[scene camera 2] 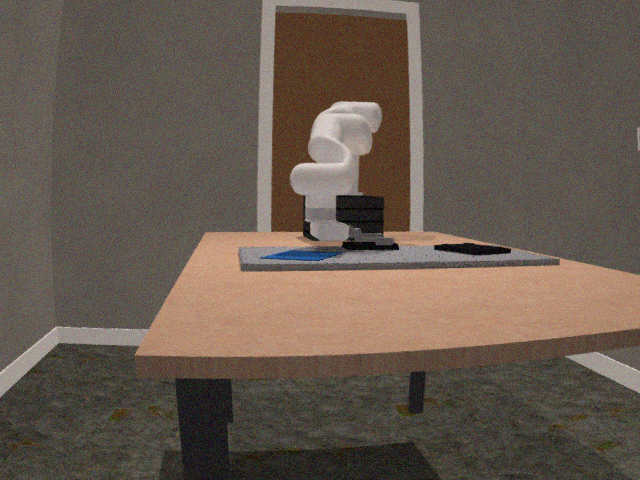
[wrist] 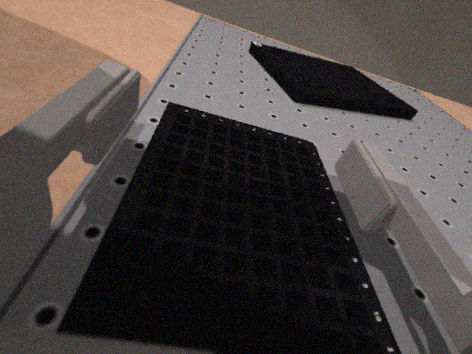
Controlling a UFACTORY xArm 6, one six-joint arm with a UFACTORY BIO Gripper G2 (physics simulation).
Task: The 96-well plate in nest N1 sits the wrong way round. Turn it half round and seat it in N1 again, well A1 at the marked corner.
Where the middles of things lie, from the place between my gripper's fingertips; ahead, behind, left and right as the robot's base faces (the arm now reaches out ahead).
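My hand is 20 mm above the black 96-well plate (wrist: 227, 230), 10 mm past it and 50 mm to the left of it. The black nest N1 (wrist: 345, 89), for its part, sits 20 mm below my hand, 140 mm ahead of it and 170 mm to the left of it.
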